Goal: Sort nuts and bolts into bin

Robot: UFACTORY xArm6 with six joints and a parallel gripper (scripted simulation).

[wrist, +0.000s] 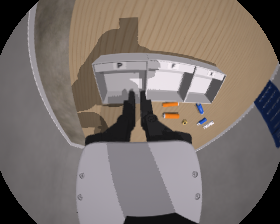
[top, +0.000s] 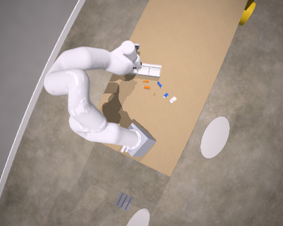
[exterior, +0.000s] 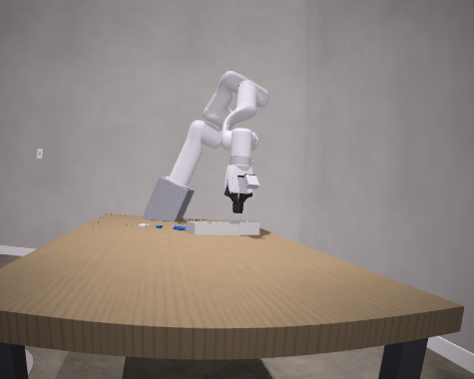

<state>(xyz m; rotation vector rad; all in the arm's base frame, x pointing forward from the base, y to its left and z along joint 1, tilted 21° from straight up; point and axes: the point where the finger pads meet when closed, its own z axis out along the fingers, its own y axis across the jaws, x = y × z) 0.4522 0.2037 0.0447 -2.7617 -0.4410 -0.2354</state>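
Now: the brass-coloured fastener 20 cm to the right of my hand, 10 cm behind it and 9 cm below it. The rest, counted from my hand: bin 7 cm below, 5 cm to the right, 2 cm ahead; long blue stick 21 cm to the right, 9 cm below, 3 cm behind; blue usb stick 28 cm to the right, 9 cm below, 9 cm behind.
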